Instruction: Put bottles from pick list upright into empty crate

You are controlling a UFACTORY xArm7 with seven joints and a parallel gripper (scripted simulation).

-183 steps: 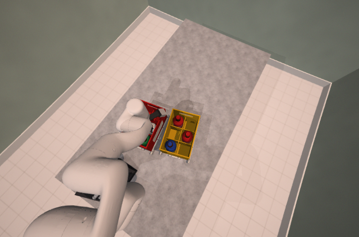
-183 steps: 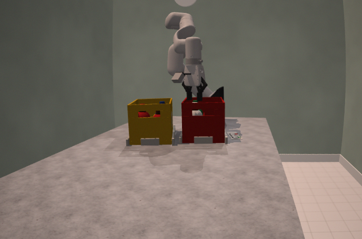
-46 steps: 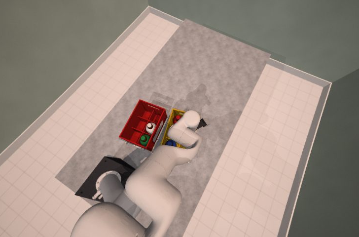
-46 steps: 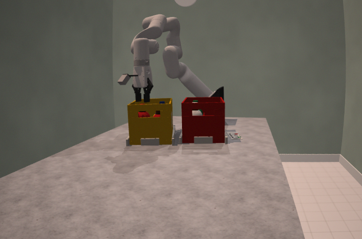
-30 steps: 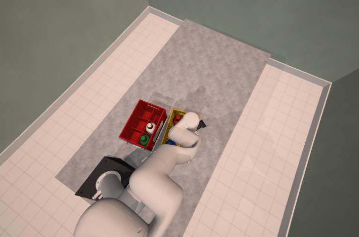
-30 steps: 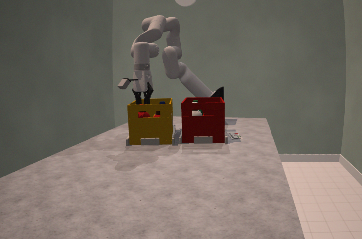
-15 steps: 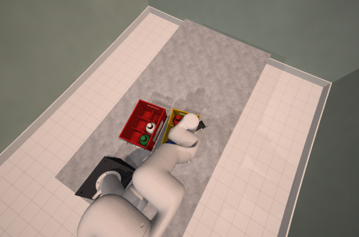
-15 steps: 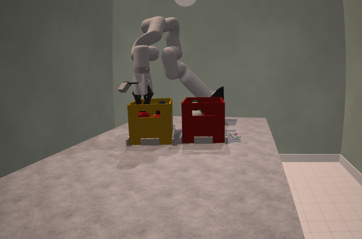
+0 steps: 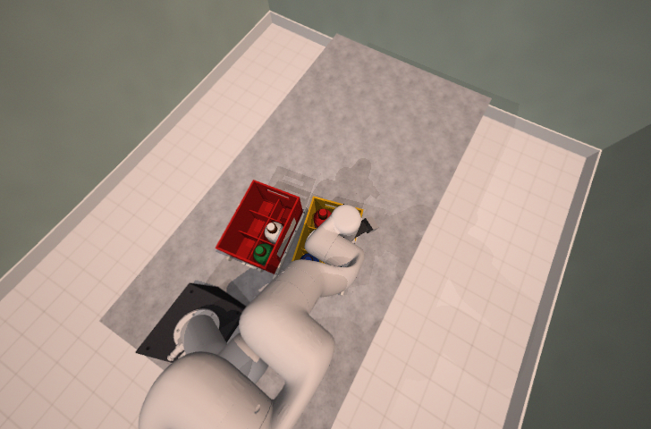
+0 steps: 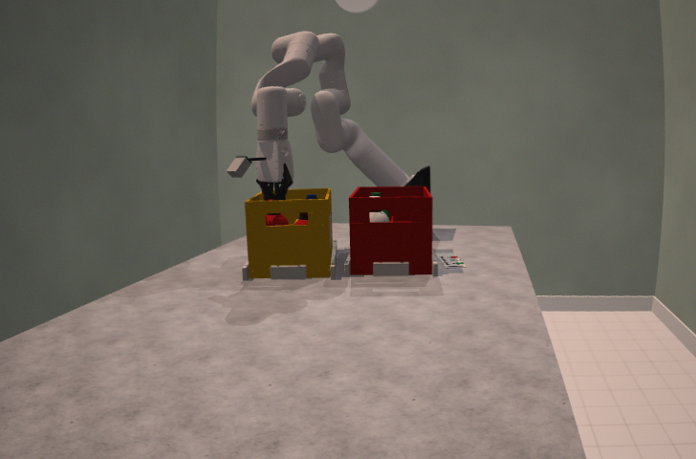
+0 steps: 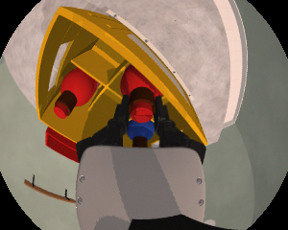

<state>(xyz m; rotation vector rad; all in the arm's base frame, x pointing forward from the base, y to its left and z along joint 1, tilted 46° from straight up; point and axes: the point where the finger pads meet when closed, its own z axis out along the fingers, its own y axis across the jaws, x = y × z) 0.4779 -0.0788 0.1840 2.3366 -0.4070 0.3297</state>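
The yellow crate lies 70 mm below my hand, 40 mm to the left of it and 20 mm behind it. The rest, counted from my hand: blue bottle (110 mm behind, 70 mm below, 50 mm to the left); then green-labelled bottle (200 mm to the left, 190 mm behind, 70 mm below); then white bottle (220 mm to the left, 100 mm behind, 70 mm below).
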